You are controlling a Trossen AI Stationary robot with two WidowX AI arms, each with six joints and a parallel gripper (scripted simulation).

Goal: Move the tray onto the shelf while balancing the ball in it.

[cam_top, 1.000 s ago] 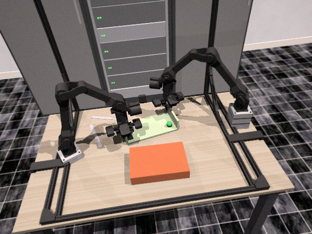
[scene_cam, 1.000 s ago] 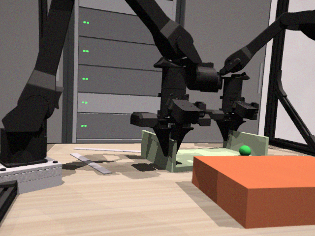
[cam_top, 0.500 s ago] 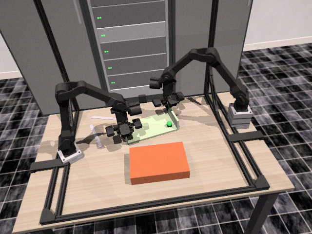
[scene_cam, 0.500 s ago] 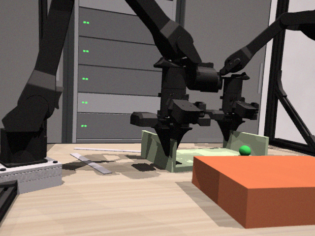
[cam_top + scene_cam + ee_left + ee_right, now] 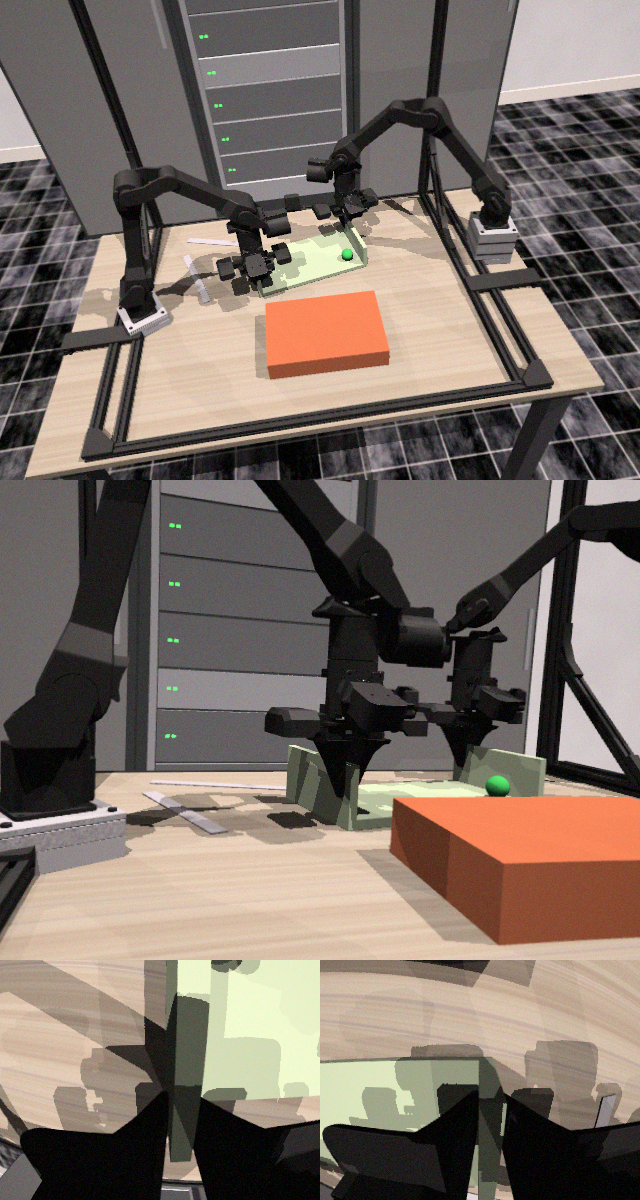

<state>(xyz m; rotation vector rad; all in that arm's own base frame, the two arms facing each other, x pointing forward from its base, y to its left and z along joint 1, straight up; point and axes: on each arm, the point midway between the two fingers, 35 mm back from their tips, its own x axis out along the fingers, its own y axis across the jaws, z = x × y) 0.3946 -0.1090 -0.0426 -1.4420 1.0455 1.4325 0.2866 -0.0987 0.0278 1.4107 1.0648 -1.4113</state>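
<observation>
Right now my left hand is 110 mm short of the green ball, 30 mm to the left of it and 40 mm above it. The rest, counted from my left hand: shelf 360 mm ahead, 150 mm to the right, 20 mm below; pale green tray 80 mm ahead, 140 mm to the right, 50 mm below.
</observation>
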